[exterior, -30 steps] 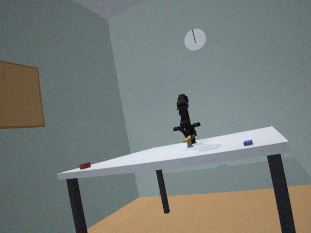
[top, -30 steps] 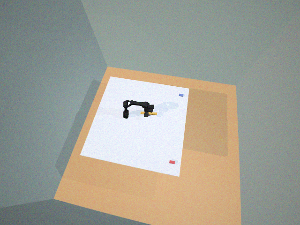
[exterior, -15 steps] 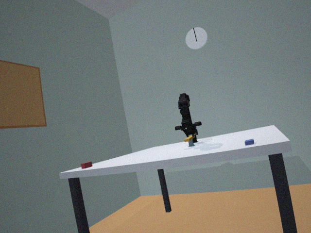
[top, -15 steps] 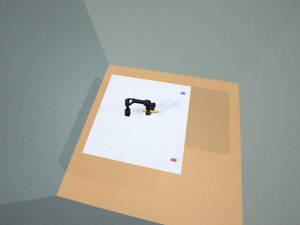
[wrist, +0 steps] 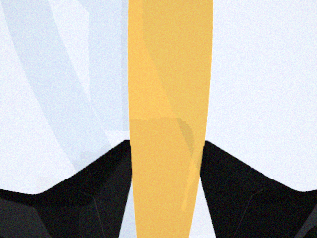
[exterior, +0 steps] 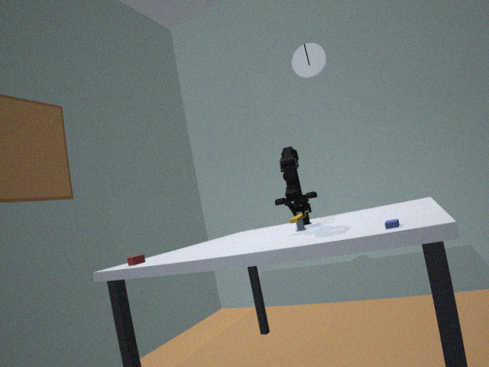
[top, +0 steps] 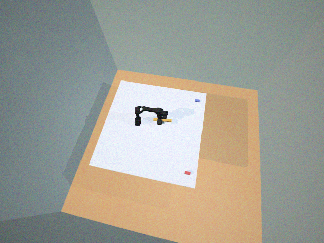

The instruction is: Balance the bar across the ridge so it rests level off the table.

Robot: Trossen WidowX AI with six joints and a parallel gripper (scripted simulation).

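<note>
Now: gripper tip 30 mm short of the bar. From my gripper tip the other things lie so: blue block (450 mm ahead, 420 mm to the left, 50 mm below); red block (450 mm ahead, 580 mm to the right, 40 mm below).
</note>
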